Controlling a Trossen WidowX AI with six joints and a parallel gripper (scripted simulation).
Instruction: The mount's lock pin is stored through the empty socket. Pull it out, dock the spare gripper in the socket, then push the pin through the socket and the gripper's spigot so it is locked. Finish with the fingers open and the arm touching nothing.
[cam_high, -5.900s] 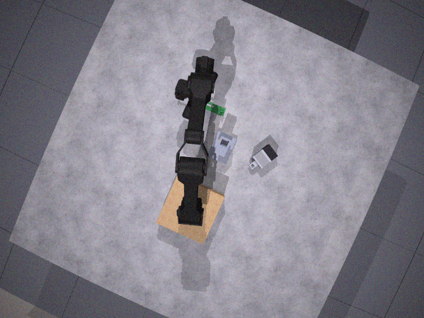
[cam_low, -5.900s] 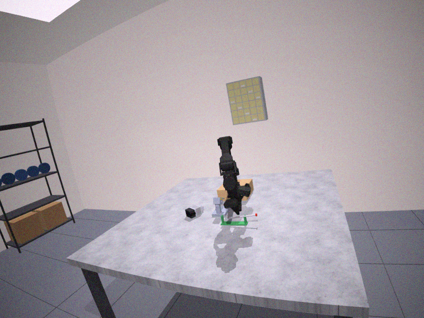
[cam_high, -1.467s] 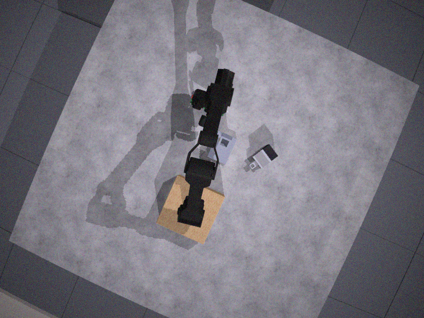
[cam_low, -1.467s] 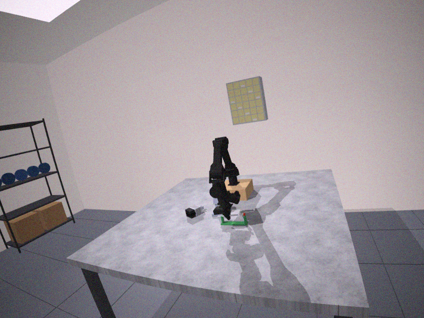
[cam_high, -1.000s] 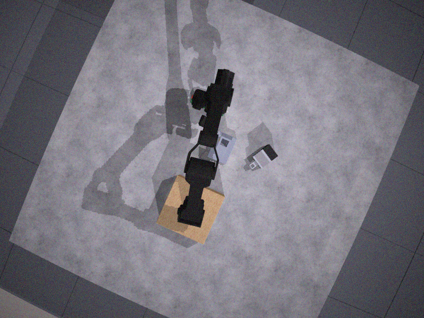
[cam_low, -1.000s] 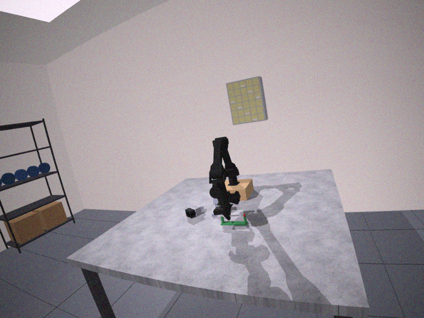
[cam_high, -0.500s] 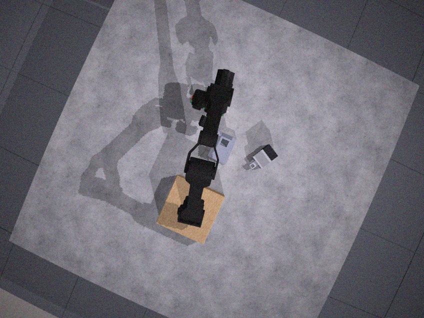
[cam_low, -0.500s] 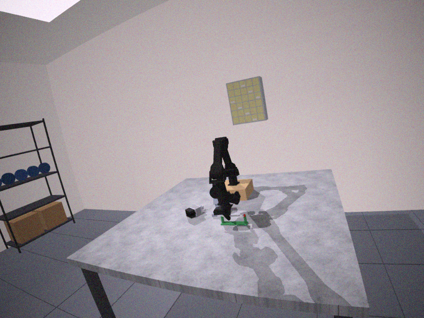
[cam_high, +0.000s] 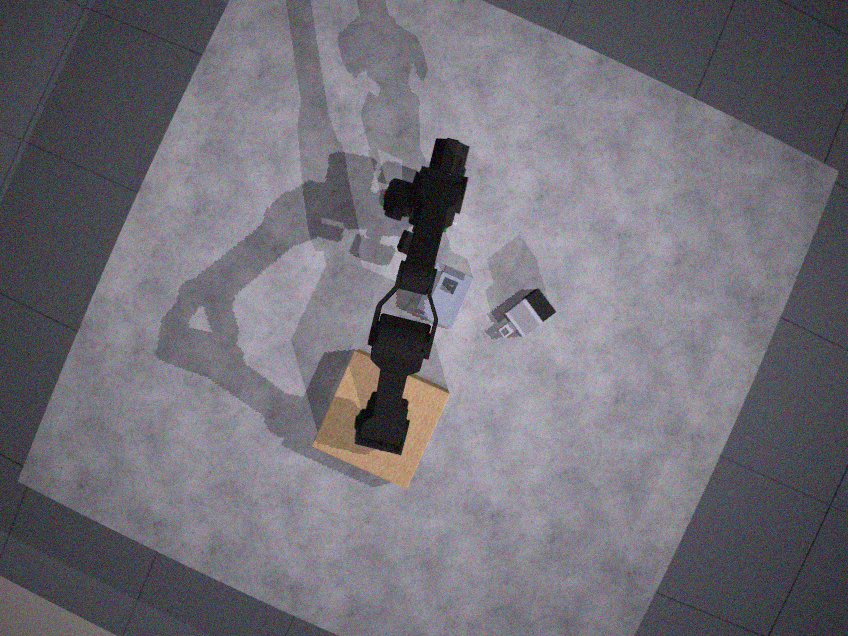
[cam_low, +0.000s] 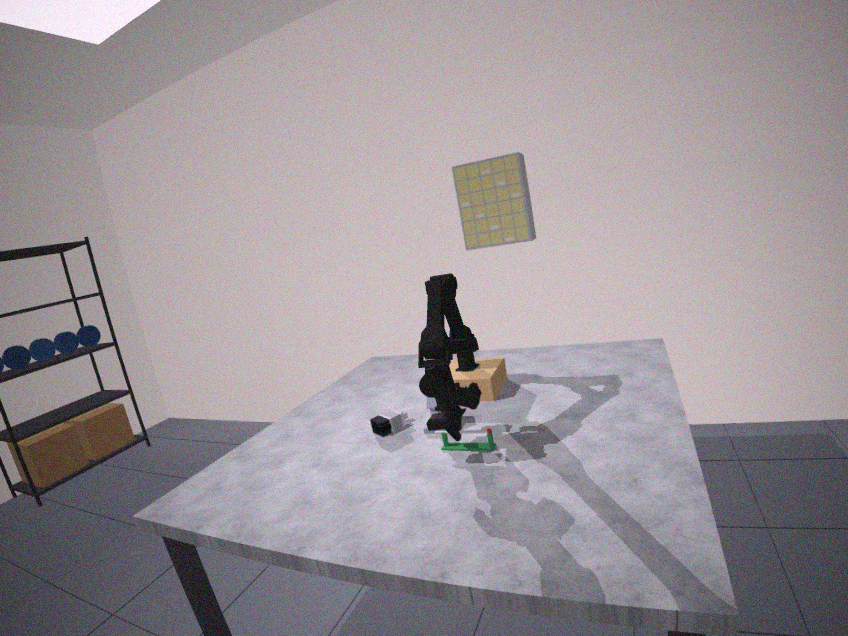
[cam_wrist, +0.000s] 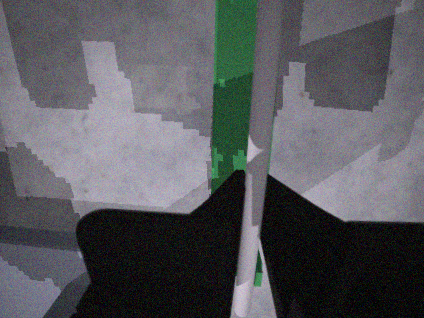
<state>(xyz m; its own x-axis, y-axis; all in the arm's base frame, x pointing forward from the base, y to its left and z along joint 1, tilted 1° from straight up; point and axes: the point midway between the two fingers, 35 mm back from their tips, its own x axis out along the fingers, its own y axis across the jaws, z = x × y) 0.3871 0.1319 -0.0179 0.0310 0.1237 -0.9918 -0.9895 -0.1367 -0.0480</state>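
Right now the green cradle is 2 cm to the left of my gripper tip and 1 cm behind it. From my gripper tip the other things lie so: socket mount (11 cm to the right, 11 cm behind, 3 cm above); then spare gripper (26 cm to the right, 8 cm behind).
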